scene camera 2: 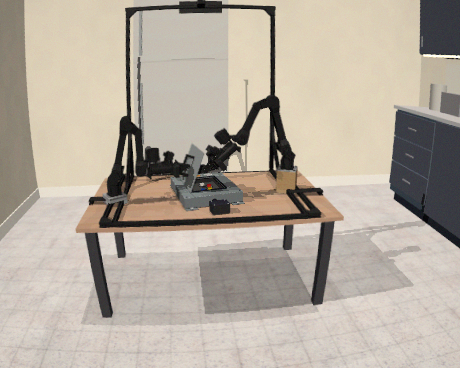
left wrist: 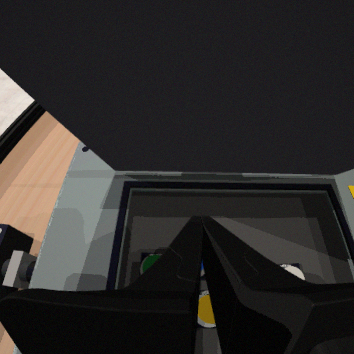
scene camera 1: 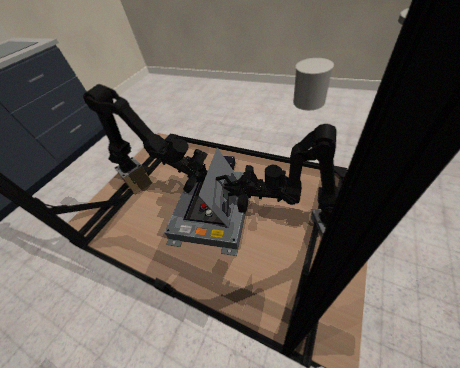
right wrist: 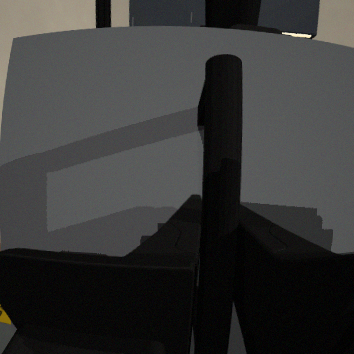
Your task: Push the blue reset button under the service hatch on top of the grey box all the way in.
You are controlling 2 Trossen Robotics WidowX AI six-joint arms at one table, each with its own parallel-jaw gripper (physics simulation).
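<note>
The grey box [scene camera 1: 172, 228] [scene camera 2: 197, 202] stands on the table with its hatch [scene camera 1: 212, 195] [scene camera 2: 195, 162] [left wrist: 200, 90] tilted open. My right gripper [right wrist: 206, 203] is shut on the hatch's black bar handle [right wrist: 223, 125], on the hatch's outer side. My left gripper [left wrist: 199, 223] is shut and empty, on the inner side of the hatch, pointing down over the recess. In the left wrist view a sliver of the blue button [left wrist: 203, 268] shows between the fingers, which hide most of it; the button also shows in scene camera 2 [scene camera 2: 203, 189]. Whether the fingertips touch anything is unclear.
In the recess are a green button [left wrist: 150, 263], a yellow button [left wrist: 206, 310], a white button [scene camera 1: 209, 213] [left wrist: 293, 271] and a red button [scene camera 1: 204, 205]. A small black block [scene camera 2: 220, 206] [left wrist: 12, 245] is beside the box. Black frame bars [scene camera 2: 210, 220] edge the table.
</note>
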